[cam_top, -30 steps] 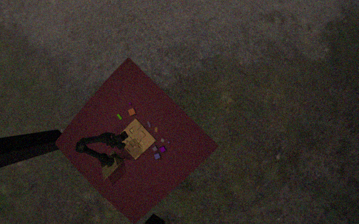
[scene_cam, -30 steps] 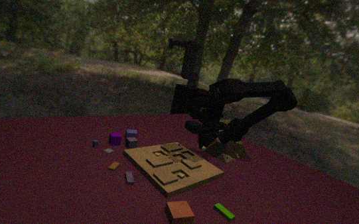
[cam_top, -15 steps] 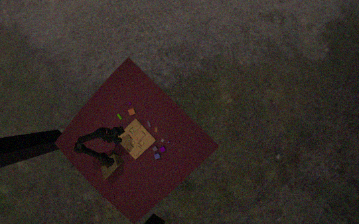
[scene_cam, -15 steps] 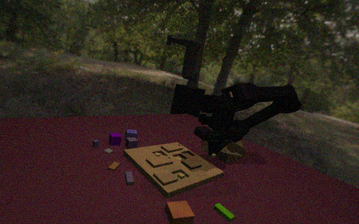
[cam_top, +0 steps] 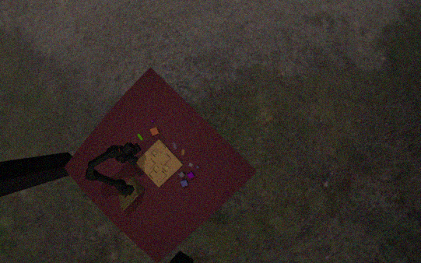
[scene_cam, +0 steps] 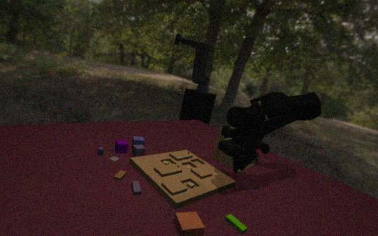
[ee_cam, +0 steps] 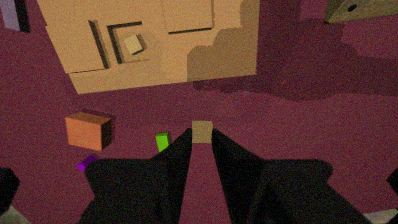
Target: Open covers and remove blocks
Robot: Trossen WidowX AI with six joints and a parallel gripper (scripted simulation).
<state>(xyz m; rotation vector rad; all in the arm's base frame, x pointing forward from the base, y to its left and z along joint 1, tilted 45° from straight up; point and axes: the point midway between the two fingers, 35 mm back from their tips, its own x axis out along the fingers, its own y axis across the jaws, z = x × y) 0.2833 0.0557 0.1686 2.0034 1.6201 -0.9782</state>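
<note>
The green bar is 90 mm ahead of my gripper tip, 70 mm to the left of it and 100 mm below it. The rest, counted from my gripper tip: orange block: 220 mm ahead, 100 mm below; flat orange tile: 230 mm ahead, 300 mm to the right, 110 mm below; grey bar: 230 mm ahead, 210 mm to the right, 100 mm below.
</note>
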